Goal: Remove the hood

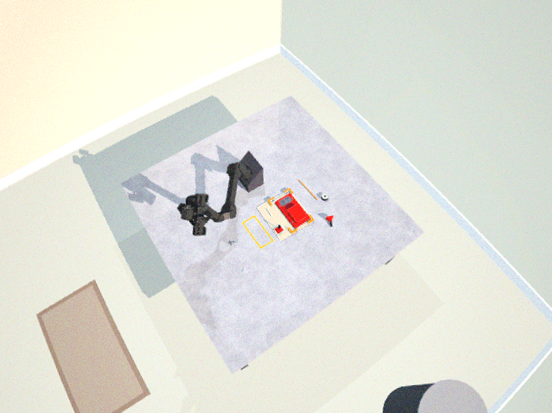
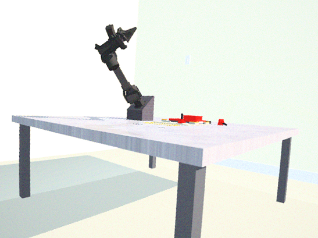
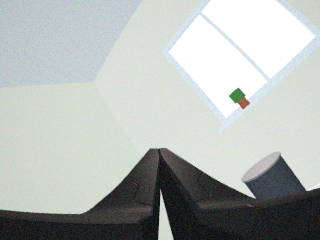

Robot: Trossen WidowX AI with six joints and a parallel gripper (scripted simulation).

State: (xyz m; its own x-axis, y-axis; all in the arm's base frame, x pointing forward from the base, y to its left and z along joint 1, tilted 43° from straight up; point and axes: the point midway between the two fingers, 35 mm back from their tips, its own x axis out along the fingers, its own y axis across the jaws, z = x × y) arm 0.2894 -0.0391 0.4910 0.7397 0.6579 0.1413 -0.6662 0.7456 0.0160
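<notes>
Right now the hood is 30 mm ahead of my gripper tip, 460 mm to the left of it and 410 mm below it. Also, from my gripper tip: thin stick (80 mm behind, 620 mm to the left, 450 mm below).
</notes>
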